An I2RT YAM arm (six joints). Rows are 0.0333 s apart.
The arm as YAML. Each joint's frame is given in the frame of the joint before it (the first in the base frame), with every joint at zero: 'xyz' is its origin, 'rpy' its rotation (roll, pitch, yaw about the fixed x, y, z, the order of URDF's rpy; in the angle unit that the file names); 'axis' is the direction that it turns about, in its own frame. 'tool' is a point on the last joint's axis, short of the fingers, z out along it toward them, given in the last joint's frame.
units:
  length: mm
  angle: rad
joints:
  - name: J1
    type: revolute
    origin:
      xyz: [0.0, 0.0, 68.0]
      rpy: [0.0, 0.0, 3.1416]
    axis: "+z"
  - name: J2
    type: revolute
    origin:
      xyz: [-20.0, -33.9, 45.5]
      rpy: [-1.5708, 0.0, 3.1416]
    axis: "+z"
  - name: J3
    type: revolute
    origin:
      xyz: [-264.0, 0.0, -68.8]
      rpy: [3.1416, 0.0, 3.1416]
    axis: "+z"
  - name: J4
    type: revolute
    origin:
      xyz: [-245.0, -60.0, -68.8]
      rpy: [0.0, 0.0, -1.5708]
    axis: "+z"
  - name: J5
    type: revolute
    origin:
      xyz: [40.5, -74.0, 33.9]
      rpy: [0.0, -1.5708, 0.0]
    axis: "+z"
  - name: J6
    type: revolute
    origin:
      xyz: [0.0, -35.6, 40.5]
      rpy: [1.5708, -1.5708, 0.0]
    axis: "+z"
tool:
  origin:
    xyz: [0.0, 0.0, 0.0]
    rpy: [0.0, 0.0, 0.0]
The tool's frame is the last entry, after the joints.
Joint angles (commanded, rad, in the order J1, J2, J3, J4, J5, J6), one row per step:
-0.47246 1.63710 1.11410 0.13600 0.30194 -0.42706
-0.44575 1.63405 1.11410 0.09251 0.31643 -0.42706
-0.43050 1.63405 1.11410 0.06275 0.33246 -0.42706
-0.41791 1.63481 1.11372 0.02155 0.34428 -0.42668
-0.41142 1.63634 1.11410 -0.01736 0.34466 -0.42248
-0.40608 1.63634 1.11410 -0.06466 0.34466 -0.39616
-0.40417 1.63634 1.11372 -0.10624 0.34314 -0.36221
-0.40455 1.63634 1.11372 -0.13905 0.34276 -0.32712
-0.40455 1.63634 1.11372 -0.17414 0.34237 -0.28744
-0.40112 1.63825 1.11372 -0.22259 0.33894 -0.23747
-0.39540 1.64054 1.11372 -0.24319 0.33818 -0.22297
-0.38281 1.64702 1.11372 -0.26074 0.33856 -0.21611
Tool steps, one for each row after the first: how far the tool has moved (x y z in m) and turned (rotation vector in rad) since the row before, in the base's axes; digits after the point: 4 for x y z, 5 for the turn. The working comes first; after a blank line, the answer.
Tool pose at each row, in the base's axes (x y z in m, rotation vector in rad; the steps are taken from these numbers as rounded here):
0.3333 -0.1822 0.2658 0.25432 2.03025 -0.87379
0.3356 -0.1726 0.2626 0.23222 2.07175 -0.86378
0.3366 -0.1673 0.2598 0.22322 2.10243 -0.86508
0.3366 -0.1626 0.2555 0.21191 2.14597 -0.86193
0.3360 -0.1597 0.2515 0.20342 2.18602 -0.84914
0.3343 -0.1568 0.2472 0.21890 2.22750 -0.82339
0.3323 -0.1551 0.2434 0.24739 2.26123 -0.79551
0.3303 -0.1544 0.2406 0.28266 2.28483 -0.77181
0.3281 -0.1535 0.2376 0.32331 2.30878 -0.74604
0.3257 -0.1510 0.2330 0.36977 2.34461 -0.70909
0.3254 -0.1486 0.2306 0.37741 2.36358 -0.69568
0.3267 -0.1443 0.2271 0.36840 2.38650 -0.68415

0.0023 0.0096 -0.0032 0.01278 0.03880 0.01340
0.0010 0.0053 -0.0028 0.00641 0.02985 0.00076
0.0000 0.0047 -0.0043 0.01271 0.04058 0.00193
-0.0006 0.0029 -0.0040 0.01854 0.03406 0.00419
-0.0017 0.0029 -0.0043 0.03448 0.02692 -0.00789
-0.0020 0.0017 -0.0038 0.03693 0.01735 -0.01510
-0.0020 0.0007 -0.0028 0.03275 0.00884 -0.01995
-0.0022 0.0009 -0.0030 0.03552 0.00845 -0.02318
-0.0024 0.0025 -0.0046 0.04780 0.01622 -0.02512
-0.0003 0.0024 -0.0024 0.01664 0.01260 -0.00314
0.0013 0.0043 -0.0035 0.01225 0.01849 0.00776

